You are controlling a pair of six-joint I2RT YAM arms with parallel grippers.
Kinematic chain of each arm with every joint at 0, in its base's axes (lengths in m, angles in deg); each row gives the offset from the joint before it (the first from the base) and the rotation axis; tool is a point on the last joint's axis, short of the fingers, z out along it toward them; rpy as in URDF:
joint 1: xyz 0 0 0.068 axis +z
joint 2: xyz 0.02 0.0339 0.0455 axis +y
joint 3: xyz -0.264 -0.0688 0 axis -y
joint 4: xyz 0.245 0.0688 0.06 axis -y
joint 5: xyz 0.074 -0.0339 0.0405 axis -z
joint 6: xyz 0.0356 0 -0.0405 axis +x
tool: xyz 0 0 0 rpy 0 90 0
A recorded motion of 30 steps. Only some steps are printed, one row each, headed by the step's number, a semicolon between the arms.
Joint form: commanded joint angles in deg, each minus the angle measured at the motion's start. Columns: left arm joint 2, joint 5, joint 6, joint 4, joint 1, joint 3; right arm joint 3, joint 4, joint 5, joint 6, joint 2, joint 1.
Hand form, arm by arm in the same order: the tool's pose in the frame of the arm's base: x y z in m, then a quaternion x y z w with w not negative. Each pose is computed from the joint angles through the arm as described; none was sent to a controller.
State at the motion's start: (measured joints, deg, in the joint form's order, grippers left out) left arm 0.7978 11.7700 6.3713 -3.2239 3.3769 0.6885; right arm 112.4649 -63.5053 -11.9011 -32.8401 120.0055 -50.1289
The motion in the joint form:
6: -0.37 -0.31 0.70 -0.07 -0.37 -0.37; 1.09 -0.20 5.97 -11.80 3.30 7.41
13: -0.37 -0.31 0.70 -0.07 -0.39 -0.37; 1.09 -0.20 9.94 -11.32 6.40 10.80
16: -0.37 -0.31 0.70 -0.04 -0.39 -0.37; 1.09 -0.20 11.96 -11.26 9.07 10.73
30: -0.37 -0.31 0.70 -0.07 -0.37 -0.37; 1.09 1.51 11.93 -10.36 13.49 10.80
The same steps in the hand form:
6: 0.1100 -0.0013 0.1685 0.09411 0.72127 -0.01245 0.68612; 0.3314 -0.3010 0.2469 -0.02401 0.98801 -0.06220 0.13927
13: 0.1100 -0.0013 0.1685 0.09423 0.72126 -0.01257 0.68611; 0.3522 -0.2870 0.2234 -0.04385 0.99201 -0.06524 0.09864
16: 0.1100 -0.0013 0.1686 0.09425 0.72108 -0.01253 0.68630; 0.3547 -0.2914 0.2030 -0.04078 0.99475 -0.06290 0.06970
30: 0.1100 -0.0013 0.1685 0.09411 0.72127 -0.01245 0.68612; 0.3619 -0.2965 0.1693 -0.03367 0.99696 -0.04656 0.05269

